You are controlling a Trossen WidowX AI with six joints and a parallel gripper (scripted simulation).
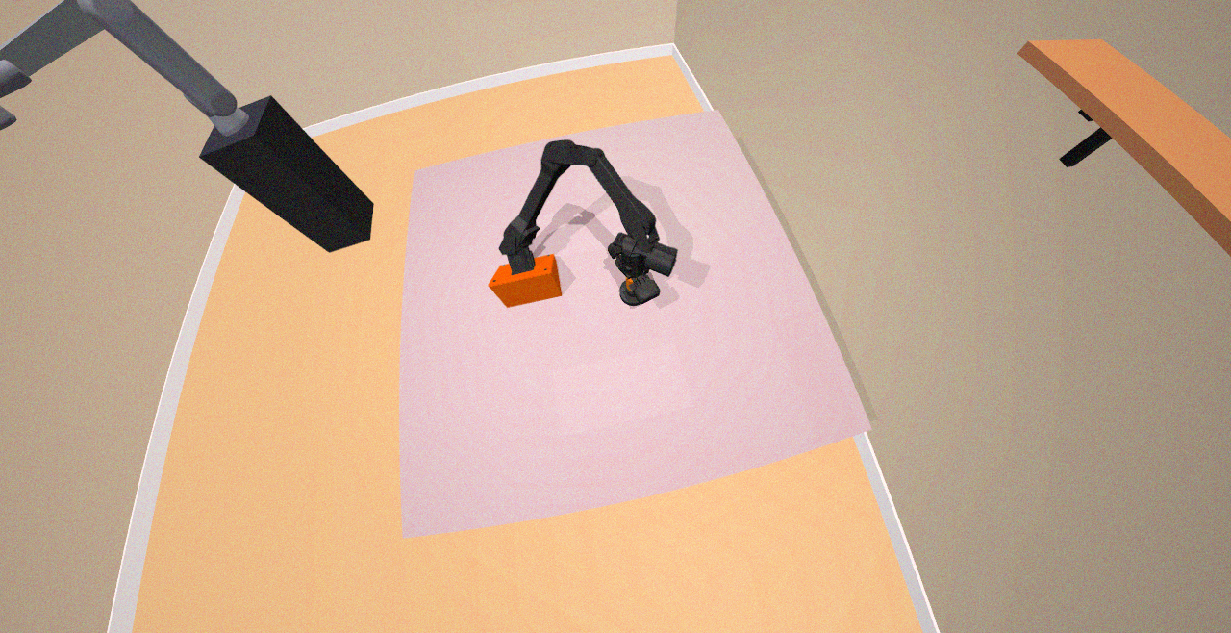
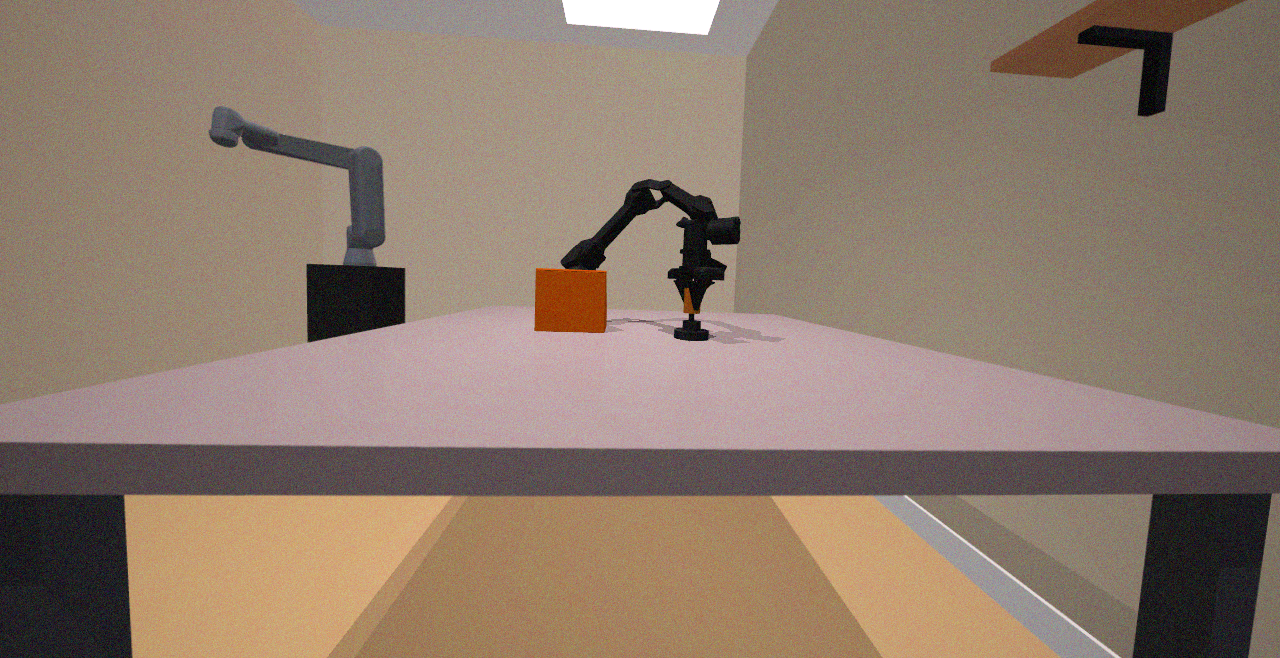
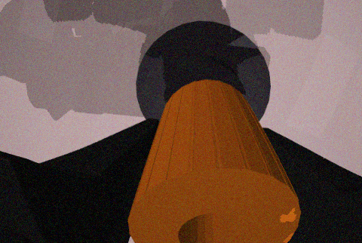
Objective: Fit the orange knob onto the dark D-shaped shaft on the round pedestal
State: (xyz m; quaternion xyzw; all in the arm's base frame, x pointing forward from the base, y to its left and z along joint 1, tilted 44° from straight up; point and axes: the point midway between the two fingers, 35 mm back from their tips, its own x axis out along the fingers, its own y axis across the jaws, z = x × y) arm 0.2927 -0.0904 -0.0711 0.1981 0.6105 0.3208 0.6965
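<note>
The orange knob is 20 mm above my gripper tip. Round my gripper tip: dark round pedestal 40 mm below.
</note>
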